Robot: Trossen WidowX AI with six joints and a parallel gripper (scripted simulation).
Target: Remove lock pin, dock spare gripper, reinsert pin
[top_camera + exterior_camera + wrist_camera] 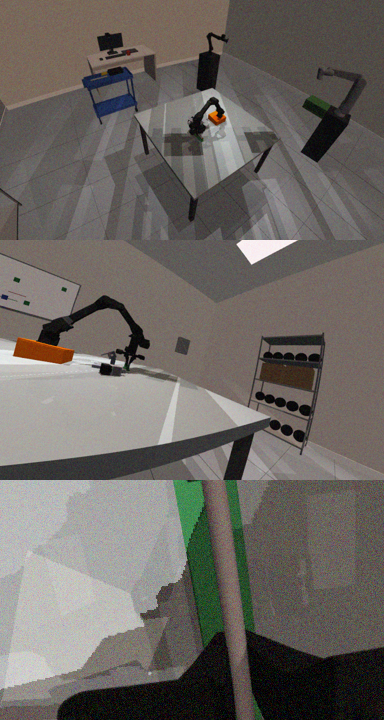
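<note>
Now: the green bracket 20 mm to the left of my gripper tip. Also, from my gripper tip: spare gripper (220 mm to the right, 110 mm behind); grey mount (130 mm behind, 70 mm to the right, 30 mm above).
</note>
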